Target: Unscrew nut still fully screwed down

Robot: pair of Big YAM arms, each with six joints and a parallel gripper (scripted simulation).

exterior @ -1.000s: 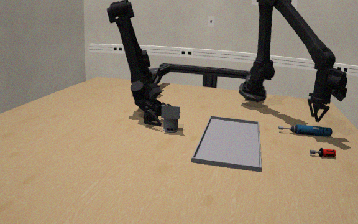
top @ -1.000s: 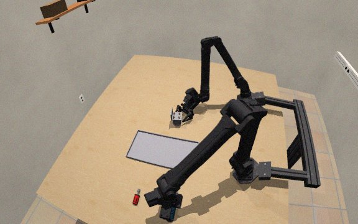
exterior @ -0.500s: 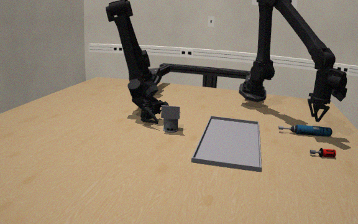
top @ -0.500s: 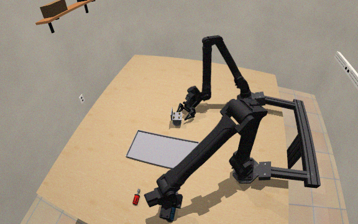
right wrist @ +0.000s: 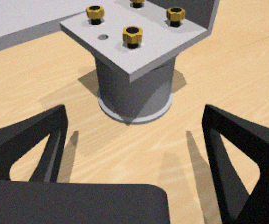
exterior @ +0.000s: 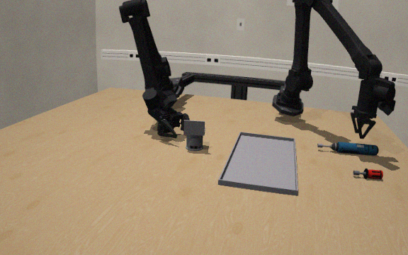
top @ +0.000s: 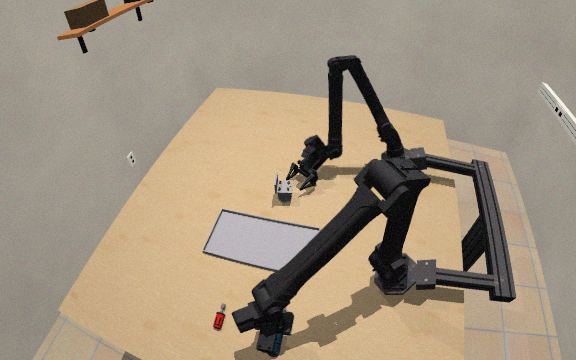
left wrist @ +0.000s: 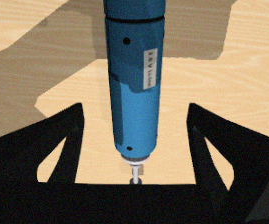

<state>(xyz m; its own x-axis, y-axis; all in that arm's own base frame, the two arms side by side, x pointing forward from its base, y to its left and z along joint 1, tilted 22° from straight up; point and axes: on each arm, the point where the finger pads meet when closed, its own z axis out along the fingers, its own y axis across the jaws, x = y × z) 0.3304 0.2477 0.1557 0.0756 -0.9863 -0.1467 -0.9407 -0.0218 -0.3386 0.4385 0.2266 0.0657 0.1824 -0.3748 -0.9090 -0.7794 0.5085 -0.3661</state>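
Now: right hand 3 cm short of the grey bracket, 5 cm to the right of it and 3 cm below it. From my right hand the other things lie so: shallow grey tray 7 cm ahead, 29 cm to the left, 3 cm below; small red-handled screwdriver 12 cm ahead, 64 cm to the left, 2 cm below.
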